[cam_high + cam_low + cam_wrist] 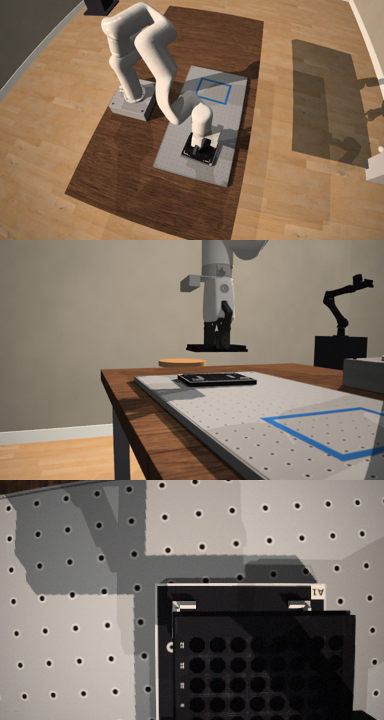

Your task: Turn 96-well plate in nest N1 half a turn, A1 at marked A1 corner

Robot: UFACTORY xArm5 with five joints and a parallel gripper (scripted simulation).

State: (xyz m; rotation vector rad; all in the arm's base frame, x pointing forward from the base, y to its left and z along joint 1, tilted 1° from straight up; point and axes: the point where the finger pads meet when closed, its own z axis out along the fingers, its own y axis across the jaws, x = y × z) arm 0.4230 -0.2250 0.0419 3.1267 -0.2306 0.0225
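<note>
My hand is 9 cm above the black plate nest. Also, from my hand: black 96-well plate 1 cm below.
</note>
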